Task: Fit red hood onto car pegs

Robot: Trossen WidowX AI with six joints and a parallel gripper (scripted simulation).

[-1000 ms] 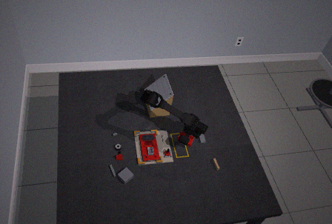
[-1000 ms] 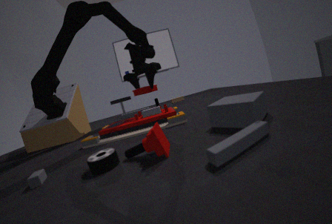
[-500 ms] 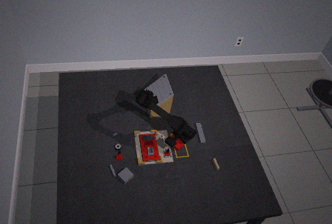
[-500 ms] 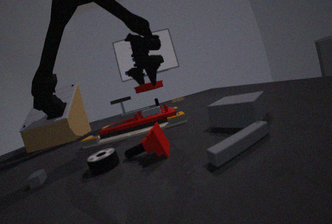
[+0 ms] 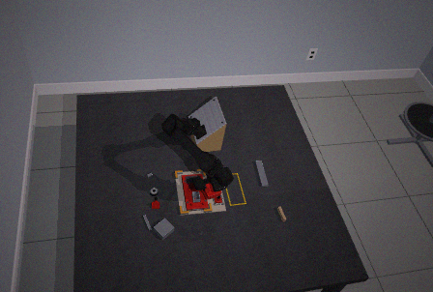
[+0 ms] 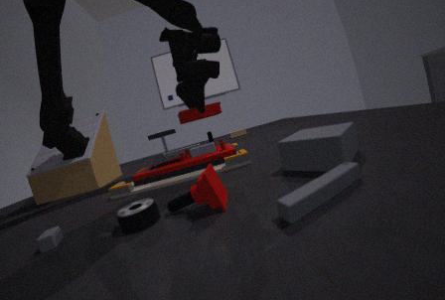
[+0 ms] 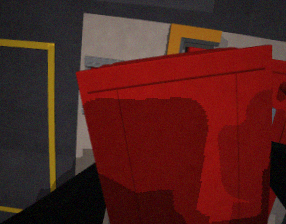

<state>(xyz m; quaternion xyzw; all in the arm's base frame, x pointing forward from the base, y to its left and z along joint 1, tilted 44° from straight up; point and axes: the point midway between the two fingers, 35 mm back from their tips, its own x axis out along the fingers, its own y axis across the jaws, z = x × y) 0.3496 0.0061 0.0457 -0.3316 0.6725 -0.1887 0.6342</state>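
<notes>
Right now my gripper tip is 90 mm above the grey engine block, 60 mm to the left of it and 10 mm past it. Round my gripper tip: white jig: 100 mm below, 50 mm behind, 40 mm to the right; red hood: 10 mm above; black wheel: 260 mm to the right, 100 mm below, 90 mm behind.
</notes>
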